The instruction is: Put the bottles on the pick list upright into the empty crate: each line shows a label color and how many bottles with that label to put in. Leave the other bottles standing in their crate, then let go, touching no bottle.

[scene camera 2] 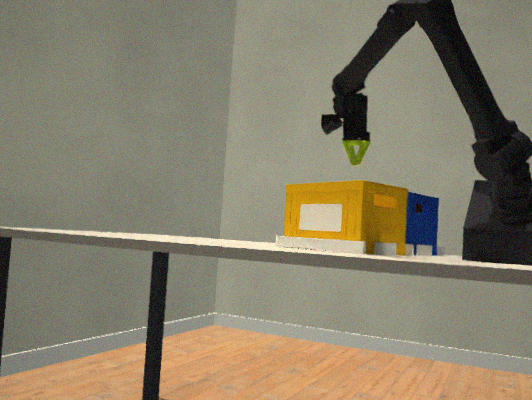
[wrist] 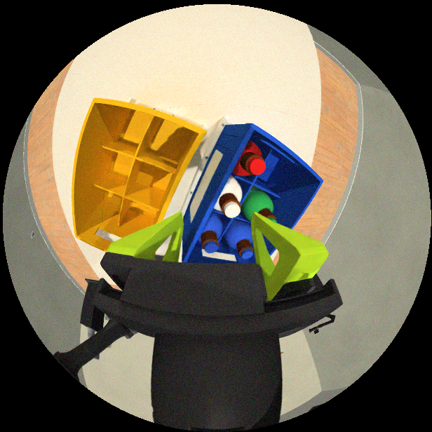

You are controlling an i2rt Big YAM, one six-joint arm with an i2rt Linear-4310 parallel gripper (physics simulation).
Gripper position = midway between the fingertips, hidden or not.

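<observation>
Visible here: my gripper [scene camera 2: 355, 165] [wrist: 216, 217]; a white bottle [wrist: 228, 202]; a green bottle [wrist: 257, 200]; a red bottle [wrist: 250, 162]; a blue-capped bottle [wrist: 238, 235].
</observation>
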